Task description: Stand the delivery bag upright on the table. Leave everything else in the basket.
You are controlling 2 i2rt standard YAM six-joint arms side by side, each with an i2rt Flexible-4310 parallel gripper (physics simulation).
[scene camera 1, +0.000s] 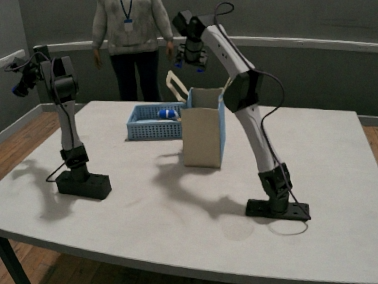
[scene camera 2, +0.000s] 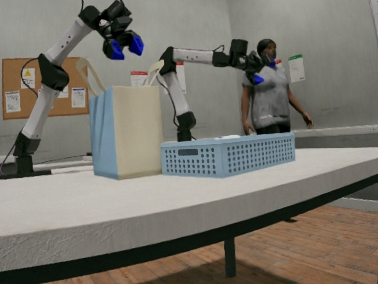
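Observation:
The delivery bag (scene camera 1: 201, 136) (scene camera 2: 138, 131), beige and light blue with cream handles, stands upright on the table (scene camera 1: 140, 220) (scene camera 2: 210, 200), close beside the blue basket (scene camera 1: 154, 131) (scene camera 2: 194, 161). My right gripper (scene camera 1: 190, 68) (scene camera 2: 127, 48) is open and empty above the bag, clear of the handles. My left gripper (scene camera 2: 265, 71) is open and empty, high at the left in scene camera 1 and to the right above the basket's level in scene camera 2. A blue and white item (scene camera 1: 168, 114) lies in the basket; part of the basket is hidden behind the bag in scene camera 1.
The right arm's base (scene camera 1: 278, 209) stands at the right front in scene camera 1. The left arm's base (scene camera 1: 83, 185) stands at the left. A person (scene camera 1: 131, 30) (scene camera 2: 270, 95) stands beyond the table. The far table edge runs behind the basket in scene camera 1.

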